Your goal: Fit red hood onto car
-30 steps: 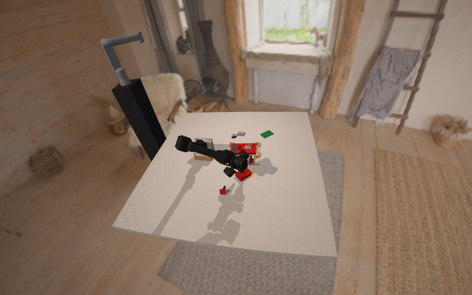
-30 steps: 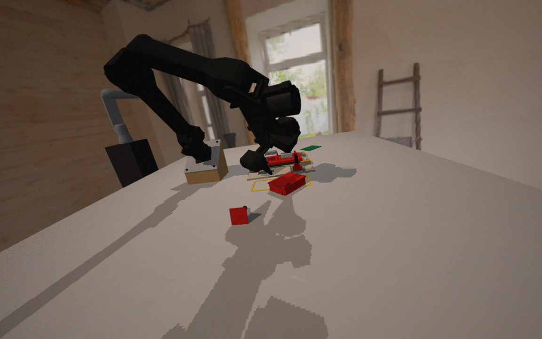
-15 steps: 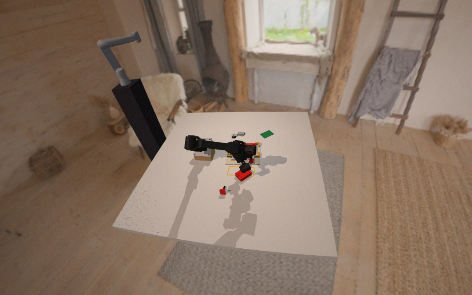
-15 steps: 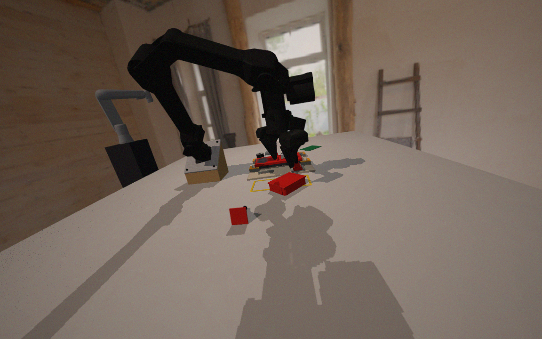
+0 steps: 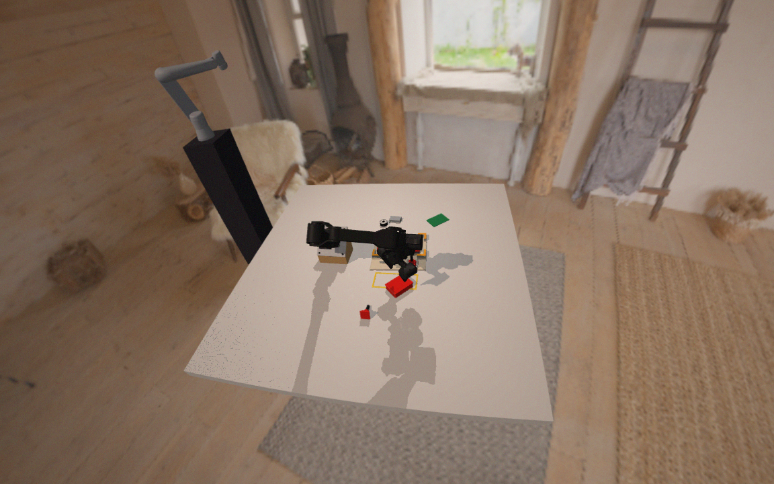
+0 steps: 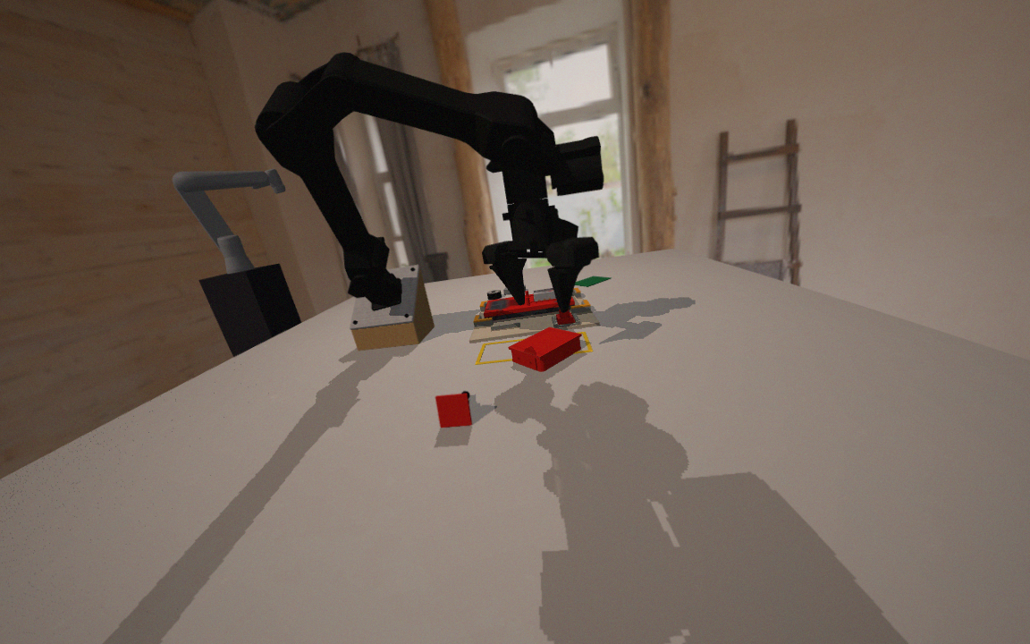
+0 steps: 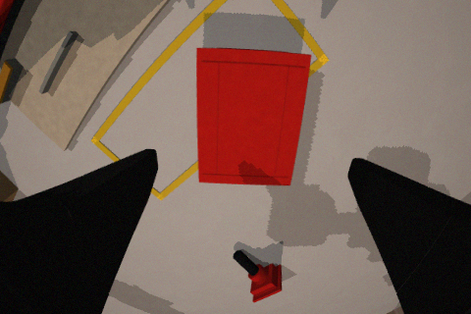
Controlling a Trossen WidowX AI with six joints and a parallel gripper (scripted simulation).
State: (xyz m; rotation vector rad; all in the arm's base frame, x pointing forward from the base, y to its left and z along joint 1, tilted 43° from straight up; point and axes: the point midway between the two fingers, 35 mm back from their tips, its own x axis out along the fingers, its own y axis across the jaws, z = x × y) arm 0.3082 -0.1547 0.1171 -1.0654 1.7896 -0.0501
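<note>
Now: the red hood 60 mm below my gripper tip. The rest, counted from my gripper tip: jig: 220 mm to the left, 70 mm below; green patch: 180 mm ahead, 440 mm to the left, 80 mm below.
</note>
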